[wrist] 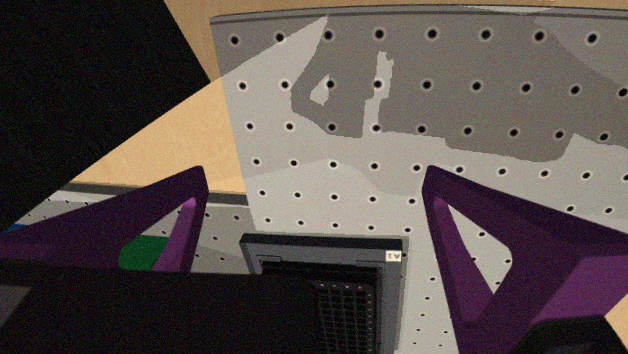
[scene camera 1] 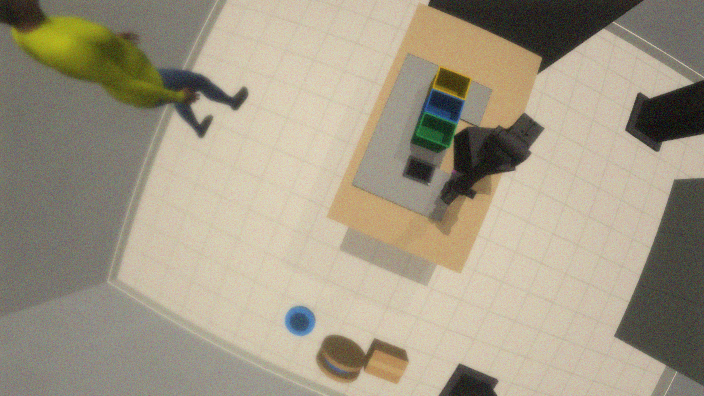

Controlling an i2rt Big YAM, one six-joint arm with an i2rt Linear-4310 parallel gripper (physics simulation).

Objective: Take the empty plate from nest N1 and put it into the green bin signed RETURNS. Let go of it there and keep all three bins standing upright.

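Where they show: gripper, between the fingertips: (wrist: 314, 178) (scene camera 1: 448, 183); arm's base, origin of its link: (scene camera 1: 490, 148).
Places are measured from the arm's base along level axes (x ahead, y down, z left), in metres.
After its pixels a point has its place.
Note:
The empty plate (scene camera 1: 420, 169) {x 0.236, y 0.182, z 0.217 m} (wrist: 347, 310) {x 0.206, y 0.182, z 0.238 m} is dark with a grid of wells. It sits in a grey nest frame (wrist: 325, 252) {x 0.159, y 0.196, z 0.217 m} whose small white tag looks like A1. In the wrist view the black wrist housing hides the plate's left and lower parts. My gripper (wrist: 314, 178) {x 0.067, y 0.154, z 0.217 m} is open and empty, its purple fingers wide apart above the board, with the plate low between them in the picture. In the scene view the arm's end is right of the nest. The green bin (scene camera 1: 434, 132) {x 0.253, y 0.206, z -0.016 m} (wrist: 142, 252) {x 0.185, y 0.188, z 0.064 m} stands upright beside the nest; its sign cannot be read.
The blue bin (scene camera 1: 444, 105) {x 0.277, y 0.146, z -0.158 m} and yellow bin (scene camera 1: 452, 83) {x 0.291, y 0.131, z -0.288 m} stand upright in a row beyond the green one. The bins stand on a grey perforated board (scene camera 1: 385, 135) {x 0.494, y 0.208, z 0.128 m} (wrist: 350, 182) {x 0.105, y 0.208, z 0.230 m} on the wooden table (scene camera 1: 345, 205) {x 0.517, y 0.221, z 0.583 m}. A person (scene camera 1: 85, 52) in yellow is at the far left, away from the table.

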